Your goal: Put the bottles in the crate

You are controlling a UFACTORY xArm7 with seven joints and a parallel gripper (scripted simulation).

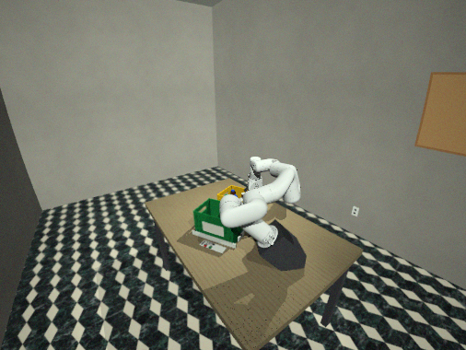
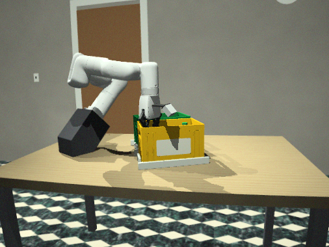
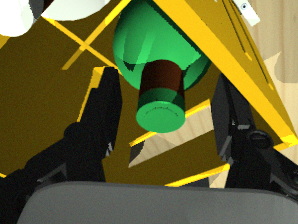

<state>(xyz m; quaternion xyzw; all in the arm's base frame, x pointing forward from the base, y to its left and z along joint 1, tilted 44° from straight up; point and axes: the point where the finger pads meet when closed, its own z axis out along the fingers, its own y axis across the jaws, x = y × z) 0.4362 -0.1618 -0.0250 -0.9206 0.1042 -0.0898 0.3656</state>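
Right now my hand is 7 cm above the green-capped bottle. From my hand the other things lie so: yellow crate 9 cm to the left, 7 cm below, 4 cm ahead; blue-capped bottle 14 cm ahead, 11 cm to the left, 7 cm below; white-topped bottle 7 cm below, 7 cm ahead, 6 cm to the left.
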